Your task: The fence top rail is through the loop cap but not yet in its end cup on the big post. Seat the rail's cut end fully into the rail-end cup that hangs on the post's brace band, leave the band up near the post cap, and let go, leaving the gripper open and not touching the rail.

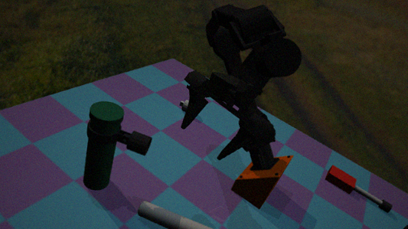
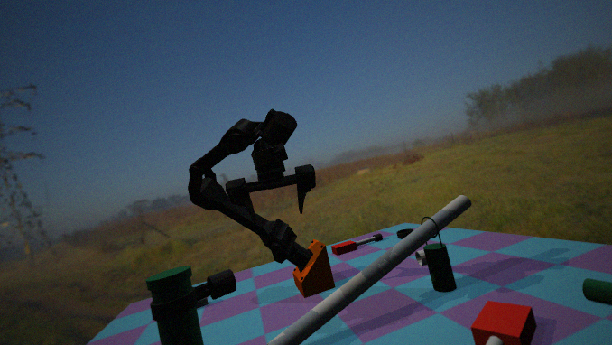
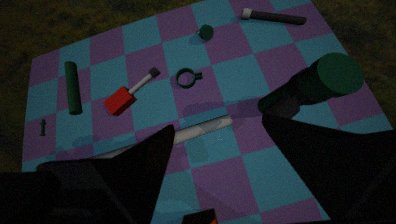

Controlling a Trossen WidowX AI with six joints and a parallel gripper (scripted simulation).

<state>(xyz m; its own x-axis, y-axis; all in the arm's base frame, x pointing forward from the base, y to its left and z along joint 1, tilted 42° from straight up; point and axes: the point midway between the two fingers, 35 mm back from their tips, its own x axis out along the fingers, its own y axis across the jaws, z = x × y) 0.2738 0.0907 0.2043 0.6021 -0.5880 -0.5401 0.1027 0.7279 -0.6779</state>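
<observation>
My gripper tip is 14 cm to the left of the rail-end cup, 9 cm above it and 1 cm short of it. Also, from my gripper tip: small green post (34 cm to the left, 14 cm below, 3 cm behind).
</observation>
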